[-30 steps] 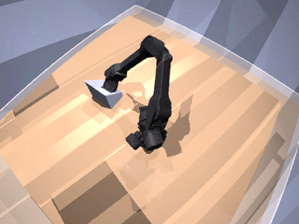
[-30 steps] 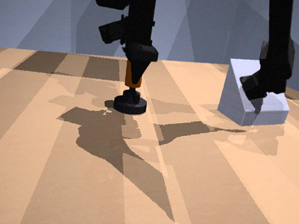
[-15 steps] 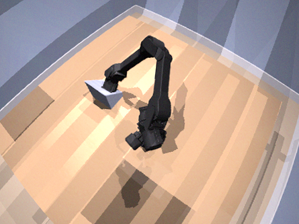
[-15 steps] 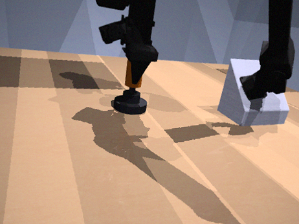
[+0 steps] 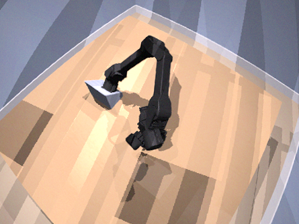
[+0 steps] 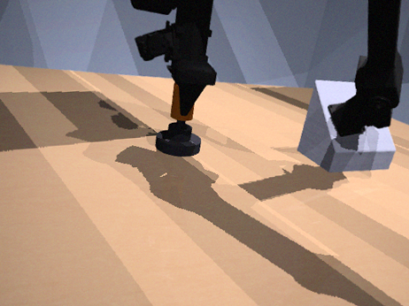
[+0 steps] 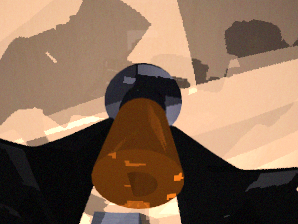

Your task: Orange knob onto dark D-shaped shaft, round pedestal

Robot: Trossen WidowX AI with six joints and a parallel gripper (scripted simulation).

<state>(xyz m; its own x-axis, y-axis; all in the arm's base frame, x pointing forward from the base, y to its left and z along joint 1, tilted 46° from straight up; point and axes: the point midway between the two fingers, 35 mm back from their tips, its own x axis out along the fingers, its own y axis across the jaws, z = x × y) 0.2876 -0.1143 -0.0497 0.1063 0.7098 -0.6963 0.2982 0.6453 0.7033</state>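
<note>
My gripper tip is 2 cm below the orange knob. From my gripper tip the other things lie so: dark pedestal 4 cm below.
</note>
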